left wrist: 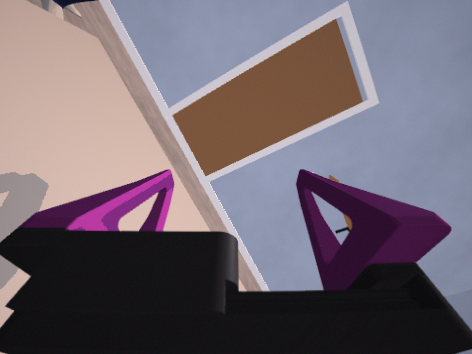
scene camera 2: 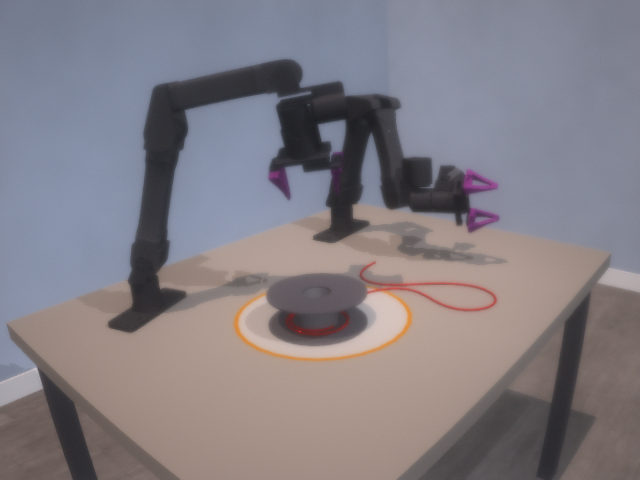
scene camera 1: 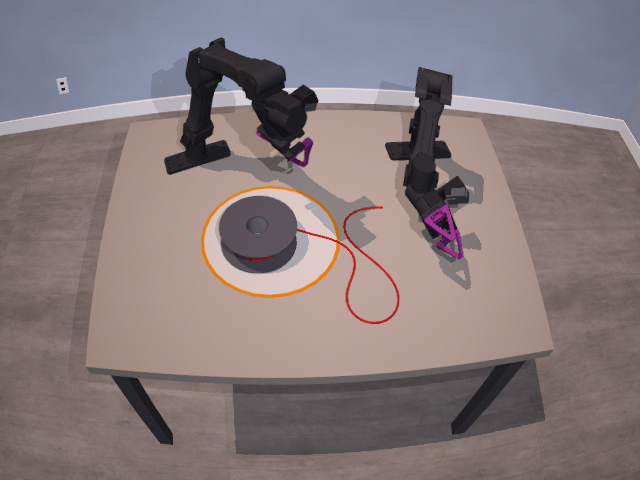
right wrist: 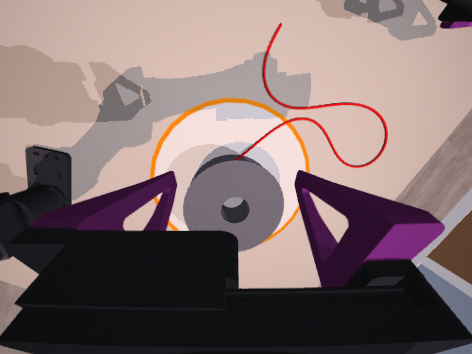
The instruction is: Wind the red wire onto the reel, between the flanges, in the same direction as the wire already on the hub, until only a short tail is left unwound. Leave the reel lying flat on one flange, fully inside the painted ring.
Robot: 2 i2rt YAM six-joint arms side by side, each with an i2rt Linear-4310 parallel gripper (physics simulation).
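Frame: origin at the left arm's base, x down, y right, z back, level; metres.
Seen in the pictures: left gripper, fingertip midpoint: (left wrist: 235, 176) (scene camera 2: 498, 202) (scene camera 1: 457, 249); right gripper, fingertip midpoint: (scene camera 2: 313, 195) (scene camera 1: 293, 155) (right wrist: 235, 177); left arm's base, link origin: (scene camera 2: 342, 231); right arm's base, link origin: (scene camera 2: 148, 310) (scene camera 1: 196, 158) (right wrist: 52, 197).
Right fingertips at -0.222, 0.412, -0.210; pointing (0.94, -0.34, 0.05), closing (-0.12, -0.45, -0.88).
Pixels of each thing's top centre, then the offset from my right fingertips to it, as dx, dy, dz. "spot": a spot on its surface instead. Level surfaces: height alone.
- dark grey reel, top centre: (scene camera 2: 316, 291) (right wrist: 235, 210) (scene camera 1: 257, 225) +0.157, +0.092, -0.066
- loose red wire, surface spot: (scene camera 2: 467, 310) (right wrist: 355, 167) spot: +0.220, -0.093, -0.300
- table, surface height: dx +0.222
The dark grey reel (scene camera 1: 276, 238) (scene camera 2: 289, 298) (right wrist: 260, 190) lies flat on one flange inside the orange painted ring (scene camera 1: 269, 296) (scene camera 2: 320, 360) (right wrist: 230, 100). Some red wire is around its hub, low between the flanges. The loose red wire (scene camera 1: 374, 322) (scene camera 2: 467, 310) (right wrist: 356, 166) leaves the reel, crosses the ring and curves in a wide loop on the table to a free end. My right gripper (scene camera 1: 283, 153) (scene camera 2: 313, 195) (right wrist: 235, 177) is open and empty, high behind the reel. My left gripper (scene camera 1: 458, 246) (scene camera 2: 497, 202) (left wrist: 235, 176) is open and empty, above the table right of the wire.
The table (scene camera 1: 170, 330) (scene camera 2: 248, 413) carries both arm bases at its back edge. Arm shadows fall across the ring and near the wire's free end. A brown panel in a white frame (left wrist: 270, 95) shows on the wall in the left wrist view.
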